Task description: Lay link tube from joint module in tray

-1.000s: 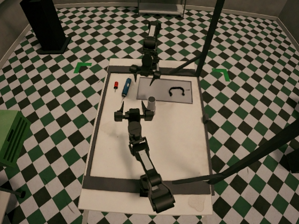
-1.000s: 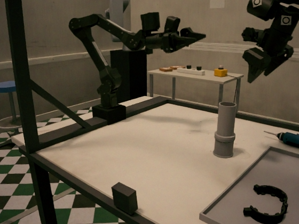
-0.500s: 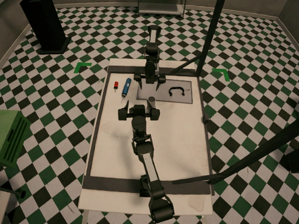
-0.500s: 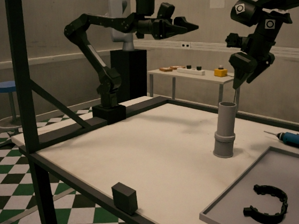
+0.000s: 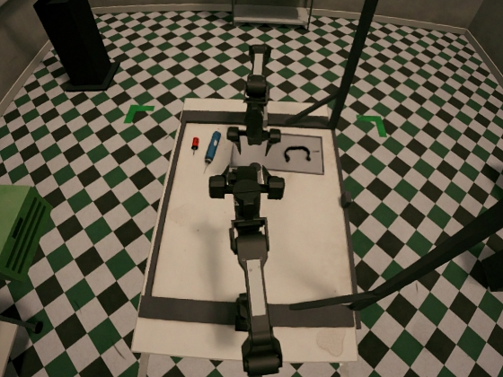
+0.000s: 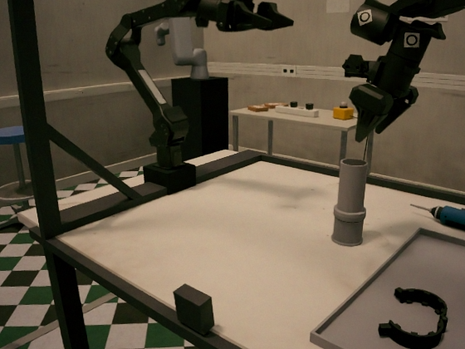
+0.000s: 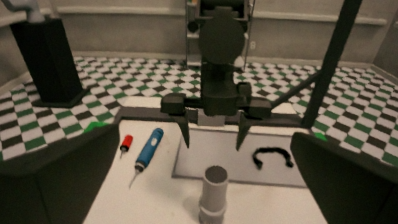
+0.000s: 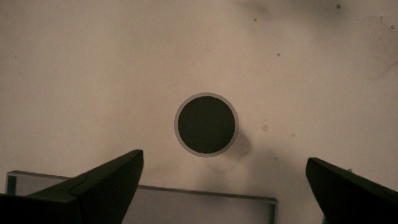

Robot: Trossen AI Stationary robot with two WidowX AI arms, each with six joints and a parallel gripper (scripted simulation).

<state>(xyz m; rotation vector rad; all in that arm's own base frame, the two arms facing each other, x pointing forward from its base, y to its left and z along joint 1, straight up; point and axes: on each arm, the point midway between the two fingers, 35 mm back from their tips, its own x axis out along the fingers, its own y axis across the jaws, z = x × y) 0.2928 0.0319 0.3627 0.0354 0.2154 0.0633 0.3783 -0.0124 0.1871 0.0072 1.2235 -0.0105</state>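
My right gripper is now 2 cm past the grey link tube, 3 cm to the right of it and 13 cm above it. Also, from my right hand: grey joint module: 1 cm behind, 3 cm to the left, 21 cm below; small red tool: 27 cm ahead, 19 cm to the right, 23 cm below; grey tray: 11 cm behind, 18 cm to the right, 24 cm below.
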